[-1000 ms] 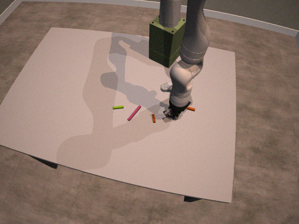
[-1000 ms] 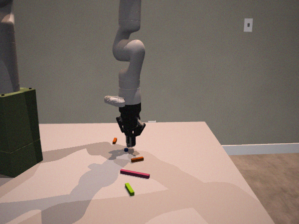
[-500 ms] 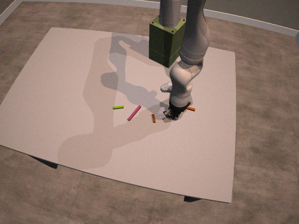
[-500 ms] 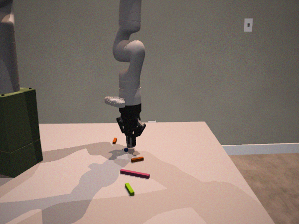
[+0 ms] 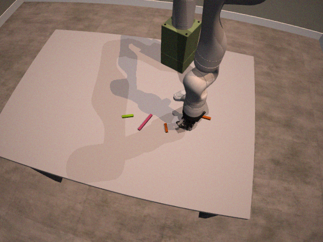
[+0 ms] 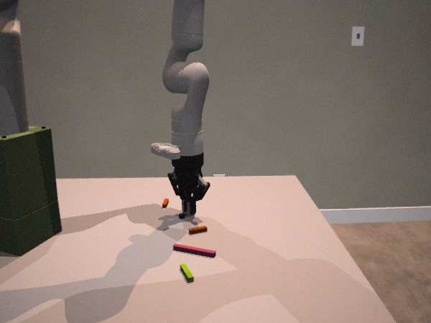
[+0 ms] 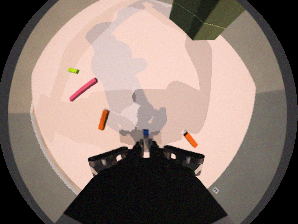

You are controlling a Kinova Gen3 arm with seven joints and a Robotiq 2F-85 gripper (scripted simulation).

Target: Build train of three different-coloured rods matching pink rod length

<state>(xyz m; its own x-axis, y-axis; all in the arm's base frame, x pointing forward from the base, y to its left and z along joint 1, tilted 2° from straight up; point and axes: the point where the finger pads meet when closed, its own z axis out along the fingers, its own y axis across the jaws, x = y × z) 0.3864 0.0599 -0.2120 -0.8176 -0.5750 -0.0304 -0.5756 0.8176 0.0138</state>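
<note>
My gripper is now 10 mm above the grey rod. The rest, counted from my hand: pink rod (190 mm to the right, 20 mm below, 10 mm behind); then lime rod (270 mm to the right, 40 mm behind, 20 mm below); then blue rod (20 mm below, 20 mm behind, 10 mm to the right).
</note>
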